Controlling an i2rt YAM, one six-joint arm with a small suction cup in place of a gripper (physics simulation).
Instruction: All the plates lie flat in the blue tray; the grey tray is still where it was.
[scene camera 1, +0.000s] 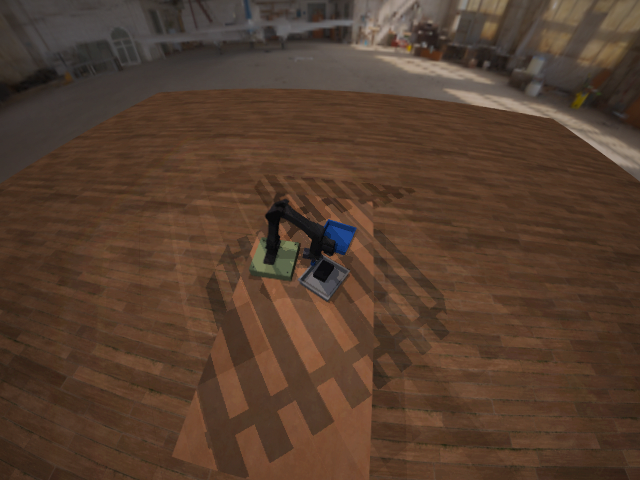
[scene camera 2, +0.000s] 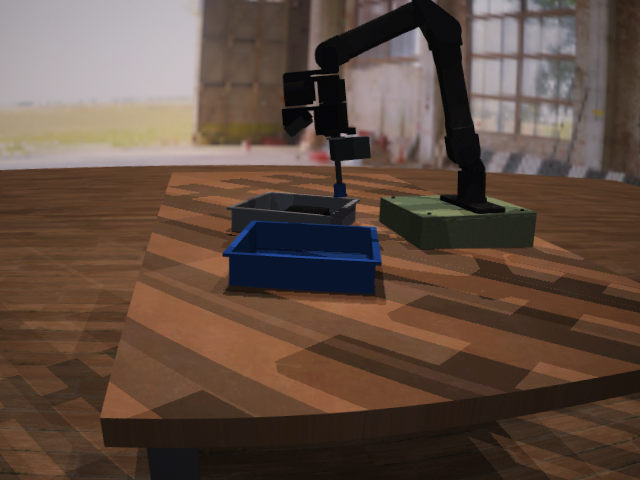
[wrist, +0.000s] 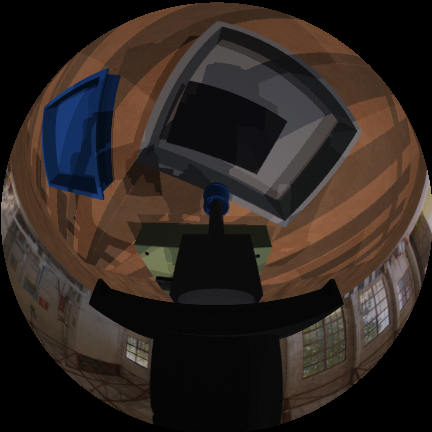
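Seen in the pictures: hand at its tool point: (scene camera 1: 312, 263) (scene camera 2: 340, 196) (wrist: 215, 194); arm's base at its link origin: (scene camera 1: 272, 251) (scene camera 2: 471, 205).
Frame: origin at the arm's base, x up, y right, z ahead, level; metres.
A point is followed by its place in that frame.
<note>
A black rectangular plate (scene camera 1: 323, 269) {z 0.349, x -0.028, y 0.073 m} (scene camera 2: 308, 209) {z 0.341, x -0.028, y 0.092 m} (wrist: 227, 127) {z 0.350, x -0.028, y 0.075 m} lies in the grey tray (scene camera 1: 326, 288) {z 0.382, x -0.065, y 0.185 m} (scene camera 2: 249, 220) {z 0.472, x -0.043, y 0.051 m} (wrist: 299, 107) {z 0.394, x -0.065, y 0.181 m}, towards one side of its floor. It looks thick; I cannot tell whether it is one plate or several stacked. The blue tray (scene camera 1: 342, 236) {z 0.451, x -0.065, y -0.253 m} (scene camera 2: 302, 275) {z 0.436, x -0.046, y -0.335 m} (wrist: 75, 131) {z 0.411, x -0.065, y -0.218 m} stands apart from the grey tray, nearer the camera in scene camera 2's view, and no plate shows in it. My suction cup (scene camera 1: 313, 263) (scene camera 2: 339, 190) (wrist: 216, 199) {z 0.280, x 0.005, y 0.062 m} is blue, points down and holds nothing. It hangs just above rim height near the grey tray's wall on the arm base's side, not over the plate.
The green base block (scene camera 1: 289, 258) {z 0.123, x -0.007, y 0.034 m} (scene camera 2: 478, 230) {z 0.034, x -0.032, y -0.107 m} (wrist: 157, 260) {z 0.111, x -0.004, y -0.065 m} under the arm stands beside both trays. Both trays have raised walls. The wooden table's edge (scene camera 2: 336, 427) {z 0.472, x -0.084, y -0.690 m} runs across the front of scene camera 2's view. Striped shadows fall over the table.
</note>
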